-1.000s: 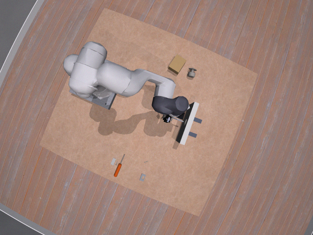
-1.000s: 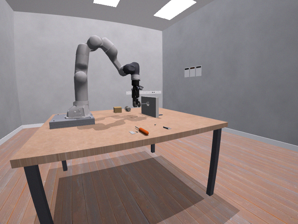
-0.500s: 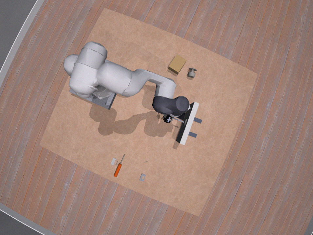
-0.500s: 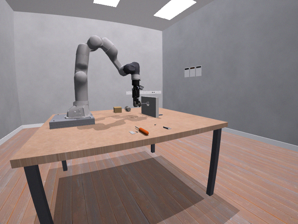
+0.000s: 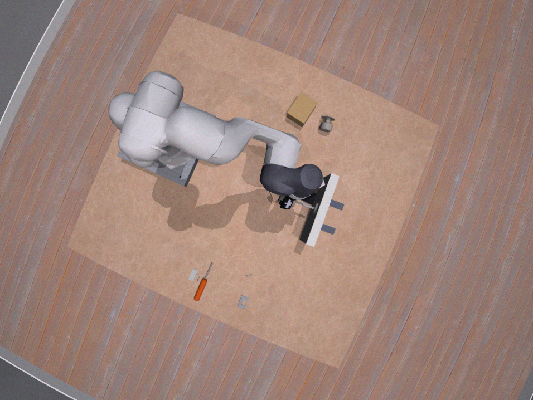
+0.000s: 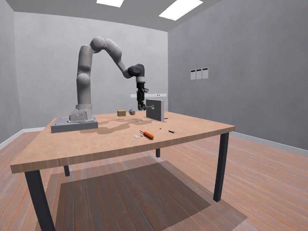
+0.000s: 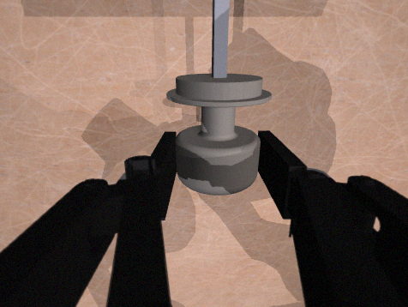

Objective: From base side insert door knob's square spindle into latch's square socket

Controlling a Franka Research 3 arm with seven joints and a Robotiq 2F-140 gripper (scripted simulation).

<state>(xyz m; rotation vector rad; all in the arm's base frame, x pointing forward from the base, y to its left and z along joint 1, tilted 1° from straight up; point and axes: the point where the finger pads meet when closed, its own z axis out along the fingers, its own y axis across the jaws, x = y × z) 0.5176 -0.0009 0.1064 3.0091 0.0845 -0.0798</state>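
The wood slab lies 15 cm ahead of my hand, 1 cm to the left of it and 4 cm below it.
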